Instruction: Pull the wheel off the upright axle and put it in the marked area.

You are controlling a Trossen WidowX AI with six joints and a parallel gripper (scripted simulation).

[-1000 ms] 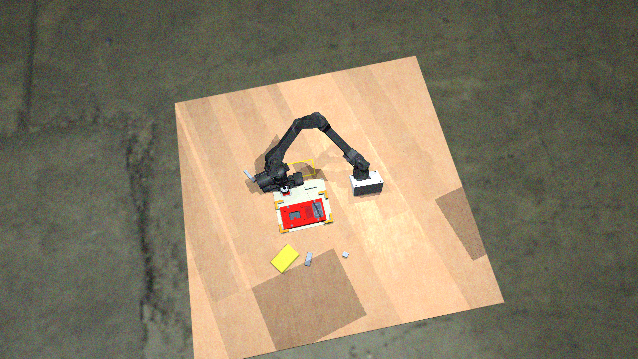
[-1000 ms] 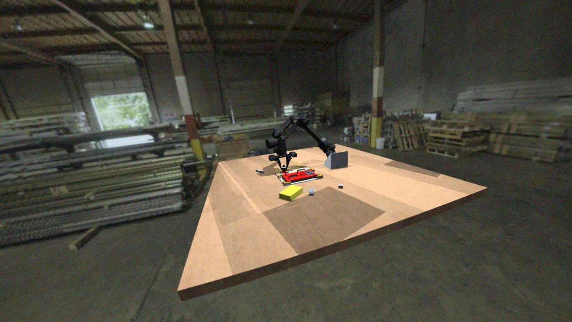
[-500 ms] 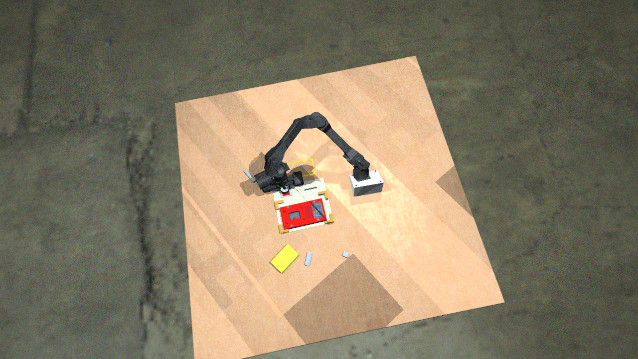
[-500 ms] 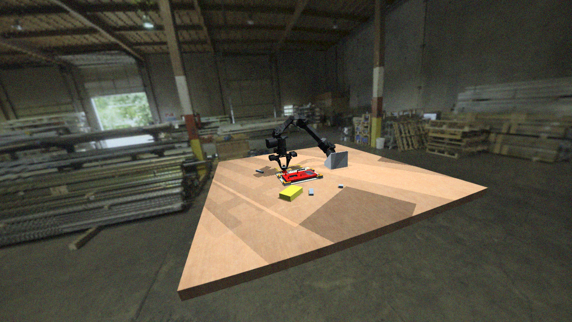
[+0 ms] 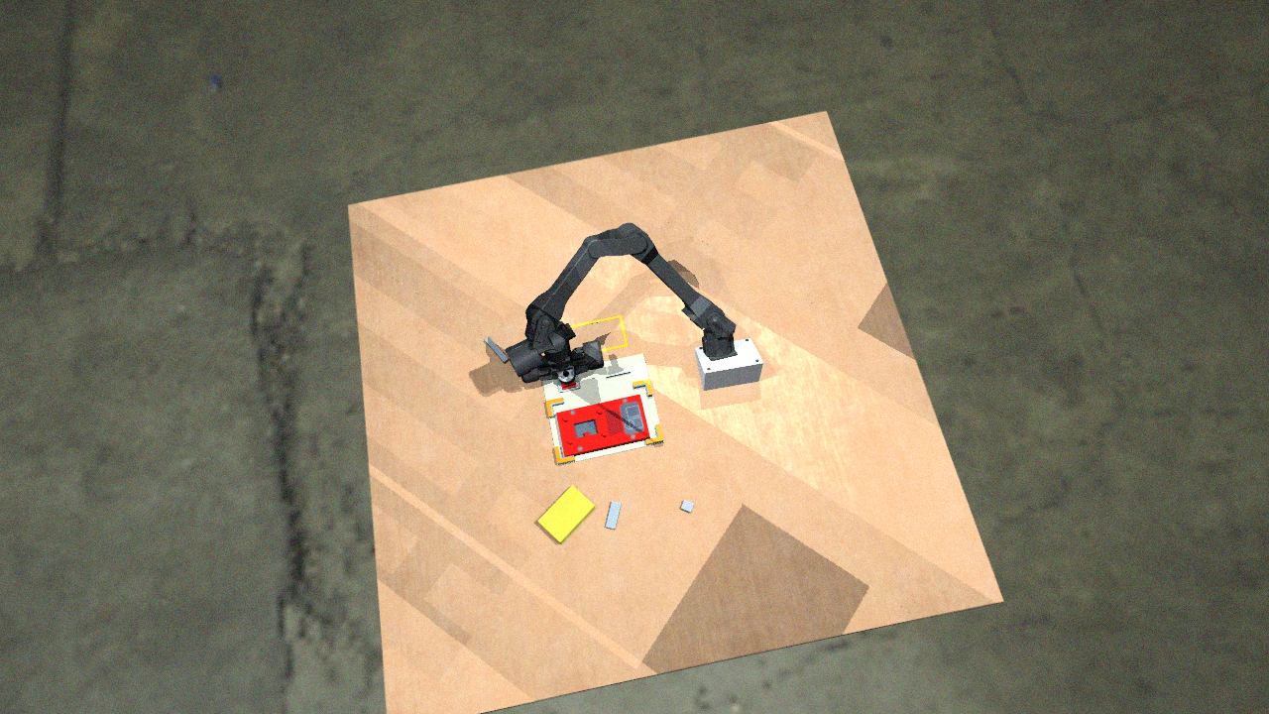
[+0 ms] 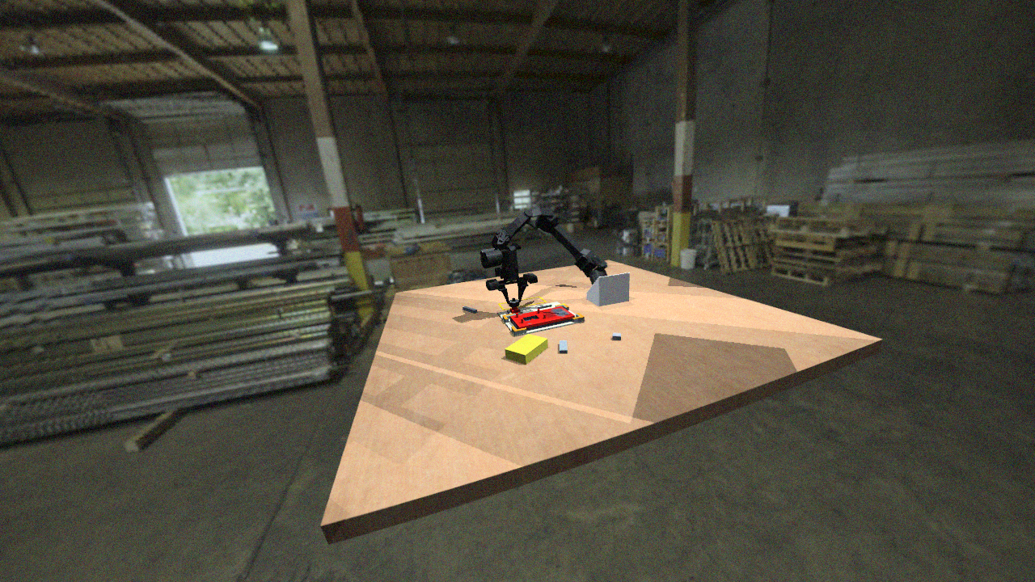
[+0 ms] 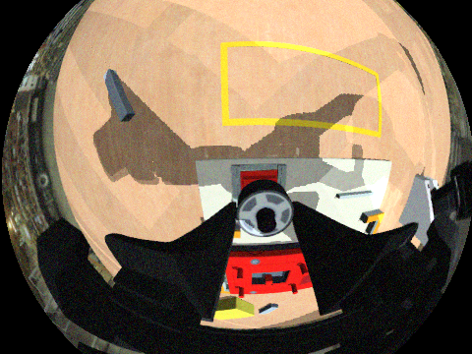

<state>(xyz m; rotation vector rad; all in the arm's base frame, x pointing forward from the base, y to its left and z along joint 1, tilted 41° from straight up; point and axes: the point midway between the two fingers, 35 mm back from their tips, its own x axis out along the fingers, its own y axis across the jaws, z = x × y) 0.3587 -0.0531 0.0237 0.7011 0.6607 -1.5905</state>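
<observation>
My gripper tip is 100 mm to the right of the white board, 50 mm past it and 30 mm above it. From my gripper tip the other things lie so: grey bar: 150 mm ahead, 130 mm to the right, 30 mm below; then yellow block: 310 mm to the left, 80 mm ahead, 30 mm below.
</observation>
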